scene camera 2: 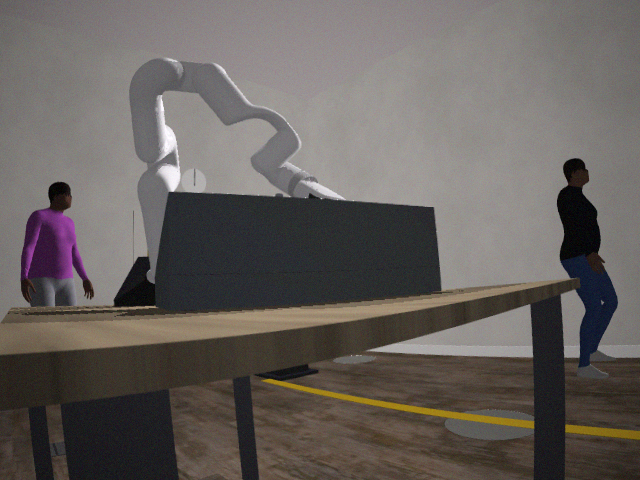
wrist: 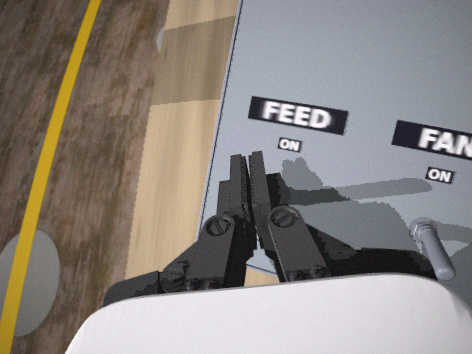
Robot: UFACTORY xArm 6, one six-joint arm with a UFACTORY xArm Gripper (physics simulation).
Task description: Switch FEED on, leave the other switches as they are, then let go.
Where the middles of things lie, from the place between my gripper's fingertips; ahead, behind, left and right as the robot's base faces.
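The grey switch panel (scene camera 2: 217,251) is here in the scene. As for my gripper, it is 40 mm short of the panel and 200 mm to the left of it, and I find the gripper 100 mm above the panel too.
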